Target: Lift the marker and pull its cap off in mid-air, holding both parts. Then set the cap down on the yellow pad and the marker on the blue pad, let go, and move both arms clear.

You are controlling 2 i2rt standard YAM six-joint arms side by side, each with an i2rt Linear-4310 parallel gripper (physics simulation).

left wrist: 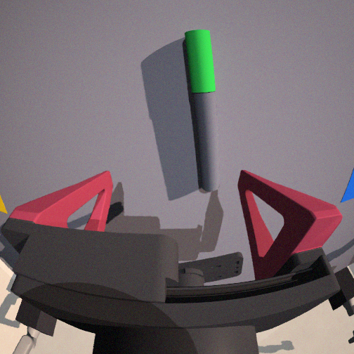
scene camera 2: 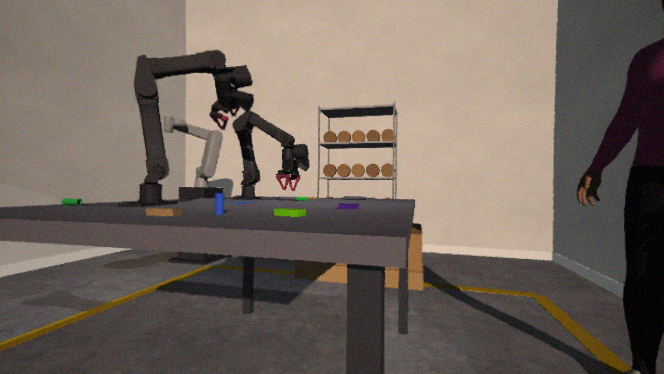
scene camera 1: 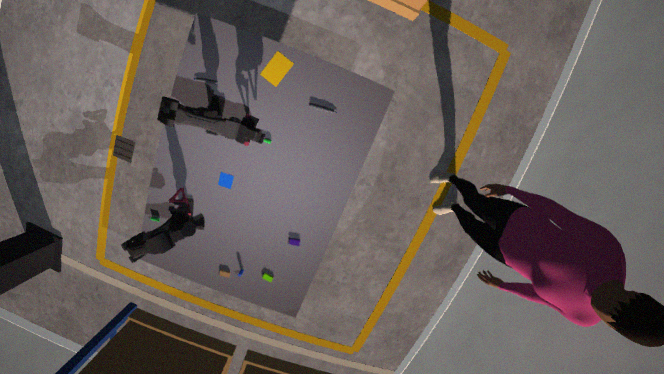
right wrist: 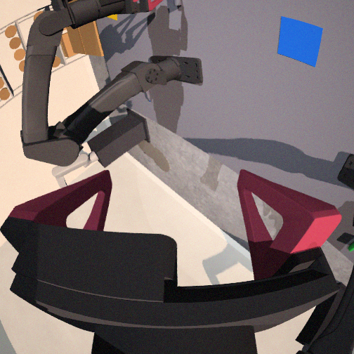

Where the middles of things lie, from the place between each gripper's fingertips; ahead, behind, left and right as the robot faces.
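Labels:
Measured from my right hand, the blue pad (right wrist: pixel 300 40) is 6 cm ahead and 1 cm to the left, and it sits 32 cm below. The grey marker (left wrist: pixel 204 103) is 30 cm to the left of that right hand, 16 cm ahead of it and 31 cm below it.
From my left hand, I find the grey marker 3 cm ahead, 3 cm to the right and 4 cm below. As for the blue pad, it is 6 cm behind my left hand, 32 cm to the right of it and 5 cm below it.

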